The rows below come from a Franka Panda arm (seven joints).
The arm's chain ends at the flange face. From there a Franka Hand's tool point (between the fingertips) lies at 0.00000 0.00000 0.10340 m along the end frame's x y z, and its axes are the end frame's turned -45 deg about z.
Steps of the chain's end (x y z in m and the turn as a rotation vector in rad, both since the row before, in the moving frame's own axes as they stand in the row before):
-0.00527 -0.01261 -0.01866 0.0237 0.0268 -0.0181
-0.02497 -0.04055 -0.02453 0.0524 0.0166 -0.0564
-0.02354 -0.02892 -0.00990 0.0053 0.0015 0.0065
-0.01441 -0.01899 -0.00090 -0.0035 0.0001 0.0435
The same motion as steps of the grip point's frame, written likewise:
0.00888 -0.01245 -0.01873 -0.0022 0.0357 -0.0181
0.01598 -0.04909 -0.02469 0.0253 0.0488 -0.0564
0.00430 -0.03737 -0.00990 0.0027 0.0048 0.0065
0.00298 -0.02336 -0.00090 -0.0025 -0.0024 0.0435

